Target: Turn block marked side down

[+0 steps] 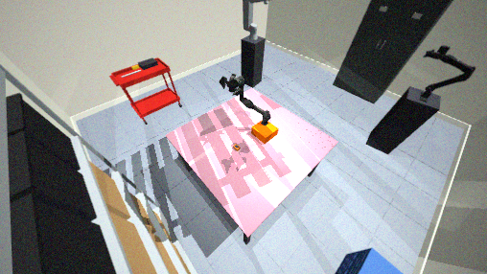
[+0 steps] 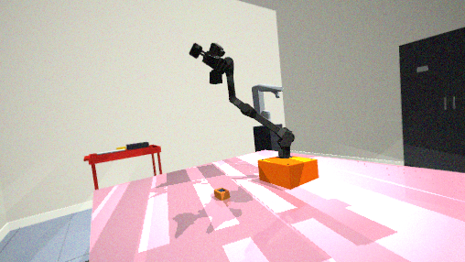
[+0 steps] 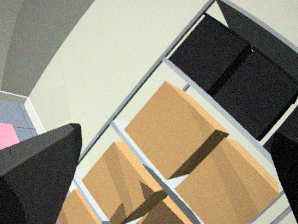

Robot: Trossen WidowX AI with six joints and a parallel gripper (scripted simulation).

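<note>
The orange block is 3 cm ahead of my gripper tip, 8 cm to the left of it and 61 cm below it.
</note>
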